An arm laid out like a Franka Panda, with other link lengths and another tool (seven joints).
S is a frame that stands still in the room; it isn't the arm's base.
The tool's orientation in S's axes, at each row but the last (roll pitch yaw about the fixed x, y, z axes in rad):
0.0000, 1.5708, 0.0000
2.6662, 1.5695, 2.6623
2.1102, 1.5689, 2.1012
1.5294, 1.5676, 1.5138
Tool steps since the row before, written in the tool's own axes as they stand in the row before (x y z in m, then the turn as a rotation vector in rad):
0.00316, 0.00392, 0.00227, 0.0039, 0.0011, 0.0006
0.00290, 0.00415, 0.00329, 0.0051, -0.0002, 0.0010
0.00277, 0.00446, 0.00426, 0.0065, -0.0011, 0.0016
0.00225, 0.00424, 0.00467, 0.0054, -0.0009, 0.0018
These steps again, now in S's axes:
0.00227, 0.00392, -0.00316, 0.0006, 0.0011, -0.0039
0.00330, 0.00414, -0.00290, 0.0010, -0.0002, -0.0051
0.00430, 0.00443, -0.00277, 0.0016, -0.0011, -0.0065
0.00474, 0.00417, -0.00224, 0.0018, -0.0009, -0.0054

